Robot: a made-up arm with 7 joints. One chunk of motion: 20 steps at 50 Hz.
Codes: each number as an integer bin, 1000 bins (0 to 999) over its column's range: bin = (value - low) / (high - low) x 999, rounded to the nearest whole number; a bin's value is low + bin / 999 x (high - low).
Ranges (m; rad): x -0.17..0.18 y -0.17..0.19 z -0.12..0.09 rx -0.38..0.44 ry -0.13..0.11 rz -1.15..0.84
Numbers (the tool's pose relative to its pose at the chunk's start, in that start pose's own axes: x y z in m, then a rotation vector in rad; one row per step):
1: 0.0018 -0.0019 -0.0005 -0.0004 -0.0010 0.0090
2: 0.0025 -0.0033 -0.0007 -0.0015 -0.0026 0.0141
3: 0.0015 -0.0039 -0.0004 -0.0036 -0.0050 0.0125
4: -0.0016 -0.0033 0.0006 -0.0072 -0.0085 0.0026
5: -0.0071 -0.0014 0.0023 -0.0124 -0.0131 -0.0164
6: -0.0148 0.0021 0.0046 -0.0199 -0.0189 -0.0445
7: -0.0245 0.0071 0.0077 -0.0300 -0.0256 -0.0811
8: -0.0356 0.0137 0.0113 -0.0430 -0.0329 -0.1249
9: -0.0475 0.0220 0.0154 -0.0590 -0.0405 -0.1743
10: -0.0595 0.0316 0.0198 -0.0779 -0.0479 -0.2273
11: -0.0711 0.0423 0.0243 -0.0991 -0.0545 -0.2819
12: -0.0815 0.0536 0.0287 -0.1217 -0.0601 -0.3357
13: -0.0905 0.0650 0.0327 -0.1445 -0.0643 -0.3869
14: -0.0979 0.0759 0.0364 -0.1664 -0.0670 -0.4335
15: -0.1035 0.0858 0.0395 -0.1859 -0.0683 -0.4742
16: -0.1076 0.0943 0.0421 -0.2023 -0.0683 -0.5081
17: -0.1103 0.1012 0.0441 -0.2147 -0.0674 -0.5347
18: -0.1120 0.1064 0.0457 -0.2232 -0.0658 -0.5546
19: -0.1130 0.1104 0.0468 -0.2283 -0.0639 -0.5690
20: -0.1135 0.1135 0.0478 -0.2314 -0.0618 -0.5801
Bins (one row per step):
1: 490 466 568 462 537 582
2: 492 463 568 461 530 584
3: 490 461 569 459 520 584
4: 481 463 574 454 506 579
5: 465 468 582 448 487 569
6: 443 478 593 439 462 555
7: 415 491 607 426 435 537
8: 384 510 625 411 404 515
9: 350 533 644 391 373 490
10: 315 559 665 368 342 463
11: 282 589 686 342 314 436
12: 253 620 707 315 291 409
13: 227 652 726 287 273 383
14: 206 682 744 260 262 360
15: 190 710 759 236 257 339
16: 178 733 771 216 257 322
17: 170 753 781 201 261 309
18: 166 767 788 191 267 299
19: 163 778 793 185 275 292
20: 161 787 798 181 284 286

